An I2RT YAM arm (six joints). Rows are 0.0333 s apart.
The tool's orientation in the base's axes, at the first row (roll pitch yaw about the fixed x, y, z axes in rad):
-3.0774 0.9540 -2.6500
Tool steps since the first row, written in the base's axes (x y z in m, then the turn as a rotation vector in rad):
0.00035 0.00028 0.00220 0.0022 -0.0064 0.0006
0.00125 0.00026 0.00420 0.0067 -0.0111 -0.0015
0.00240 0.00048 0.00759 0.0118 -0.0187 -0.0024
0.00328 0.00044 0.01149 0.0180 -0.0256 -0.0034
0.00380 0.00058 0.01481 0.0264 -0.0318 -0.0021
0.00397 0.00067 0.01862 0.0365 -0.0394 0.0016
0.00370 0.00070 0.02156 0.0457 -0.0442 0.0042
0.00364 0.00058 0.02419 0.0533 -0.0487 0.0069
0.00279 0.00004 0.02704 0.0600 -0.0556 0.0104
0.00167 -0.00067 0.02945 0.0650 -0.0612 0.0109
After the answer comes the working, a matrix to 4 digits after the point.
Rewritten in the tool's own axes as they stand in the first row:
-0.00205 0.00002 -0.00092 0.0001 -0.0067 -0.0008
-0.00413 -0.00045 -0.00140 0.0008 -0.0128 0.0022
-0.00755 -0.00087 -0.00243 0.0010 -0.0218 0.0041
-0.01117 -0.00142 -0.00403 0.0006 -0.0307 0.0070
-0.01418 -0.00164 -0.00552 -0.0031 -0.0399 0.0105
-0.01740 -0.00177 -0.00756 -0.0092 -0.0512 0.0135
-0.01967 -0.00174 -0.00945 -0.0147 -0.0596 0.0173
-0.02175 -0.00192 -0.01105 -0.0195 -0.0670 0.0199
-0.02349 -0.00215 -0.01351 -0.0239 -0.0762 0.0207
-0.02469 -0.00241 -0.01597 -0.0253 -0.0834 0.0223

The tool's axes in the first row as the columns of a matrix, in the base's axes (rounded; the answer above uses it unrounded):
-0.5099 -0.4249 0.7479
-0.2730 0.9045 0.3277
-0.8157 -0.0371 -0.5772

